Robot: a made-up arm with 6 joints.
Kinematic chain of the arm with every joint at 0, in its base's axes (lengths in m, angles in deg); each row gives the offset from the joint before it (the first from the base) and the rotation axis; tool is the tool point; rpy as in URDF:
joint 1: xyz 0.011 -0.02 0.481 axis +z
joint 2: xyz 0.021 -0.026 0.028 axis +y
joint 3: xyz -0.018 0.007 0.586 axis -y
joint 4: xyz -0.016 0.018 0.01 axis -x
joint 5: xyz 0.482 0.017 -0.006 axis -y
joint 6: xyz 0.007 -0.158 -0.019 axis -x
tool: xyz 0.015 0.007 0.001 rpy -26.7 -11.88 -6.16
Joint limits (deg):
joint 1: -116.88..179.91
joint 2: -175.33..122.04
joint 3: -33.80..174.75
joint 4: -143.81..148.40
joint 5: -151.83..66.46
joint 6: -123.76..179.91
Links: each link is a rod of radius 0.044 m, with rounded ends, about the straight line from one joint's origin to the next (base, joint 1, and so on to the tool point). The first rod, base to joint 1, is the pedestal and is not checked.
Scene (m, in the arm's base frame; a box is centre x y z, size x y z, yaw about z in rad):
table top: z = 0
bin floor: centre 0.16 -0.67 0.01 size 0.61 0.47 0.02 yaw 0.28
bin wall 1: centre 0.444 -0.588 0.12 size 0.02 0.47 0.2 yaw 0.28
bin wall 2: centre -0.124 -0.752 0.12 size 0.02 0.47 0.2 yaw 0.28
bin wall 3: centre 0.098 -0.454 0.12 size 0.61 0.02 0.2 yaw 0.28
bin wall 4: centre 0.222 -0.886 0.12 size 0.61 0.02 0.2 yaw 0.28
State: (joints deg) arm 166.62 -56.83 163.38 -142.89 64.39 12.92
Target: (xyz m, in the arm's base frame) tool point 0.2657 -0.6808 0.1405
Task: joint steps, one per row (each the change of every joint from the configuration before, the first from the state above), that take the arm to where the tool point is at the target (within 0.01 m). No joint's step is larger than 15 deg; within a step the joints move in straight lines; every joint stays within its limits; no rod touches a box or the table.
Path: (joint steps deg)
1: -9.66 2.79 2.84 14.31 0.52 4.63
2: -9.66 2.79 2.84 14.31 0.51 4.64
3: -9.66 2.79 2.85 14.31 0.52 4.63
4: -9.66 2.79 2.84 14.31 0.52 4.63
5: -4.65 -5.40 0.00 13.52 0.00 -4.58
6: -4.65 -5.41 0.00 13.52 0.00 -4.59
7: -4.65 -5.40 0.00 13.52 0.00 -4.58
8: -4.65 -5.41 0.00 13.52 0.00 -4.59
9: -4.65 -5.41 0.00 13.52 0.00 -4.58
10: -4.65 -5.40 0.00 13.52 0.00 -4.59

